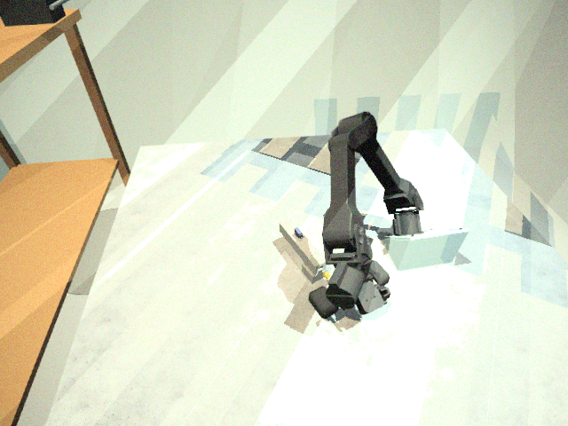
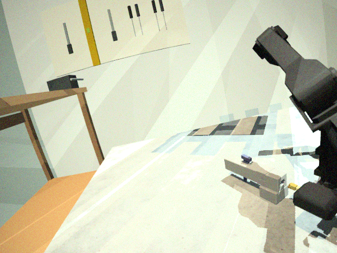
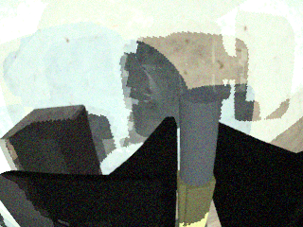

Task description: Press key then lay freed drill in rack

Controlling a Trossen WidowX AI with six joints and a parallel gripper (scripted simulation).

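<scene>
My gripper tip is 60 mm to the left of the rack and 50 mm past it. The rest, counted from my gripper tip: fixture block: 170 mm to the right, 90 mm ahead, 20 mm above; then drill: 30 mm to the right, 30 mm above, 20 mm ahead; then blue key: 190 mm to the right, 110 mm ahead, 30 mm above.
</scene>
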